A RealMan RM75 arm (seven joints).
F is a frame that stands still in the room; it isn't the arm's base.
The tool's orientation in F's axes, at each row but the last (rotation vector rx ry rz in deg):
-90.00, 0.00, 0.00
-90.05, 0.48, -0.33
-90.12, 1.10, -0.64
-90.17, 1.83, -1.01
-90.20, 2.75, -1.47
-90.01, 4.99, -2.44
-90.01, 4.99, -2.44
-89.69, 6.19, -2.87
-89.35, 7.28, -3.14
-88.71, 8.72, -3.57
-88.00, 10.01, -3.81
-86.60, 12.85, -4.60
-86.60, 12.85, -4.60
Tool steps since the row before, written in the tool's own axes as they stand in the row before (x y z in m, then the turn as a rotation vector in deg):
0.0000, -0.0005, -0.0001, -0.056, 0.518, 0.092
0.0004, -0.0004, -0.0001, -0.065, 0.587, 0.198
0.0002, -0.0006, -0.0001, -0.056, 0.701, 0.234
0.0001, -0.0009, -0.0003, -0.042, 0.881, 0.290
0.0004, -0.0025, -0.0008, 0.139, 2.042, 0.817
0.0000, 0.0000, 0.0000, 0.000, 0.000, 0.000
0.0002, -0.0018, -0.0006, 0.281, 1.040, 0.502
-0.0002, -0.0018, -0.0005, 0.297, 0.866, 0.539
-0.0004, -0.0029, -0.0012, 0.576, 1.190, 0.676
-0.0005, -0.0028, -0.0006, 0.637, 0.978, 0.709
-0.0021, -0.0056, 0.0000, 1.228, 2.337, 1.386
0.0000, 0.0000, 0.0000, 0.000, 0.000, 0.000
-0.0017, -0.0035, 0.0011, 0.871, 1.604, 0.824
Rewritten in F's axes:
0.0000, -0.0001, 0.0005, -0.056, 0.092, -0.518
0.0004, -0.0001, 0.0004, -0.064, 0.198, -0.587
0.0002, -0.0001, 0.0006, -0.055, 0.234, -0.701
0.0001, -0.0003, 0.0009, -0.041, 0.289, -0.882
0.0004, -0.0008, 0.0025, 0.148, 0.802, -2.047
0.0000, 0.0000, 0.0000, 0.000, 0.000, 0.000
0.0002, -0.0006, 0.0018, 0.292, 0.477, -1.049
-0.0002, -0.0005, 0.0018, 0.318, 0.511, -0.875
-0.0004, -0.0012, 0.0029, 0.596, 0.619, -1.211
-0.0004, -0.0006, 0.0028, 0.672, 0.638, -1.003
-0.0017, 0.0001, 0.0057, 1.269, 1.266, -2.383
0.0000, 0.0000, 0.0000, 0.000, 0.000, 0.000
-0.0011, 0.0012, 0.0037, 0.874, 0.739, -1.644

